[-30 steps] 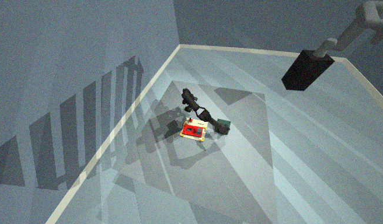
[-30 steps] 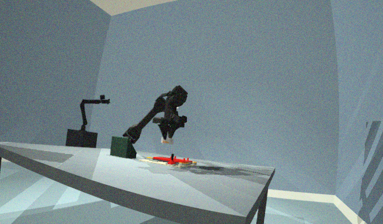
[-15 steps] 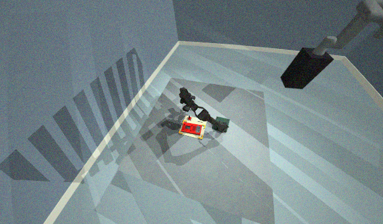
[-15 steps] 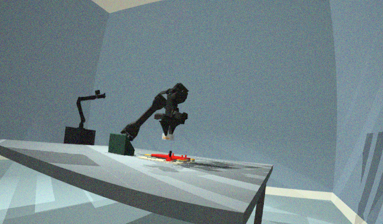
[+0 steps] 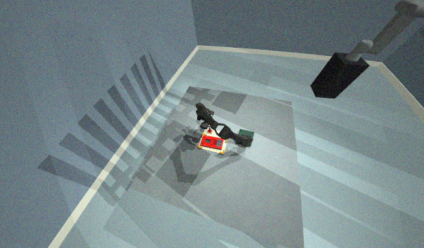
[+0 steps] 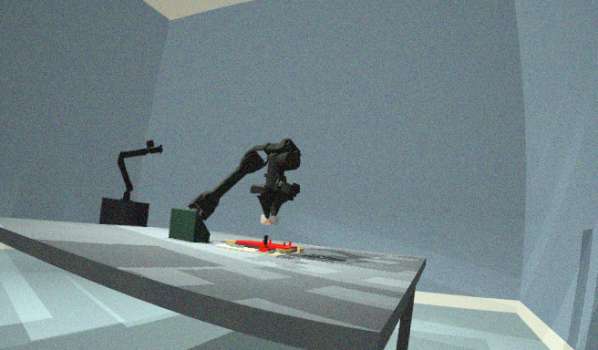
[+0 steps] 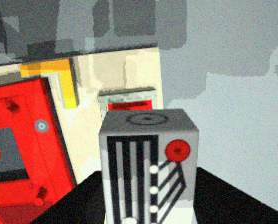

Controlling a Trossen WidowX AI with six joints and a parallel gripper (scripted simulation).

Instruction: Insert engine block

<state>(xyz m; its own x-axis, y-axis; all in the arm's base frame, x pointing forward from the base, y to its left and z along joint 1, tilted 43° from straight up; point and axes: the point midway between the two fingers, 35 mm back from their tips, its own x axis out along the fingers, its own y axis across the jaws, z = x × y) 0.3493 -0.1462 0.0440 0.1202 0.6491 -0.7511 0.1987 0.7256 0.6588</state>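
Right now the small dark post is 1 cm behind my gripper tip, 1 cm to the left of it and 8 cm below it. Also, from my gripper tip: grey engine block 1 cm below.
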